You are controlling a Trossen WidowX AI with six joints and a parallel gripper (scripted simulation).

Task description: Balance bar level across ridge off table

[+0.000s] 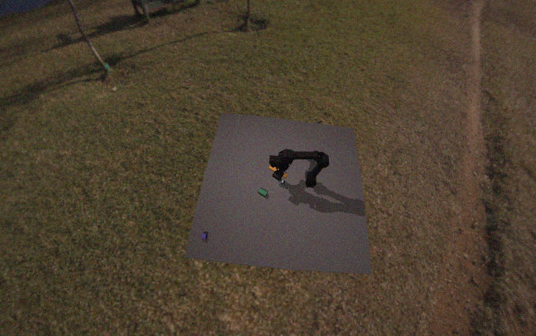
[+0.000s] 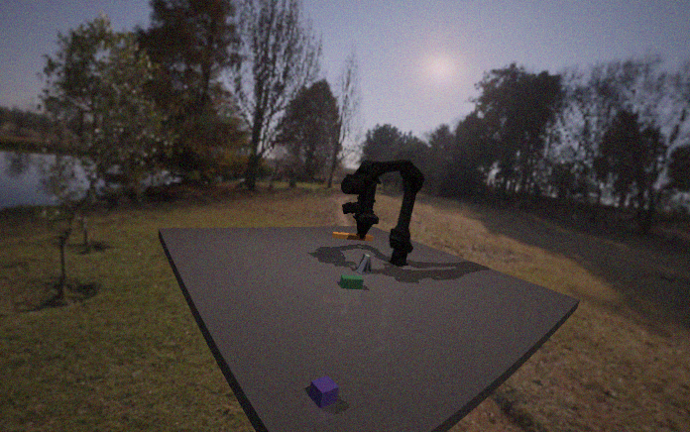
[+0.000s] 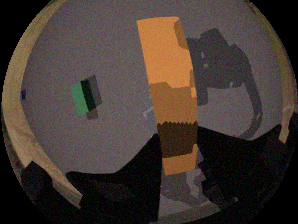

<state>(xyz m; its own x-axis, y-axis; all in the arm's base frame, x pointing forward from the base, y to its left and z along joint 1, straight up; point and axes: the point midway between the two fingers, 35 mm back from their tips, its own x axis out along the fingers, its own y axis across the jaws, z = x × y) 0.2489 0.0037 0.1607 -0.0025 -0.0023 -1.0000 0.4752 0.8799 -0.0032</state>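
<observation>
The orange bar is 2 cm ahead of my gripper tip and 1 cm to the right of it. Also, from my gripper tip: green block (12 cm ahead, 12 cm to the left, 11 cm below); then purple cube (49 cm ahead, 50 cm to the left, 11 cm below).
</observation>
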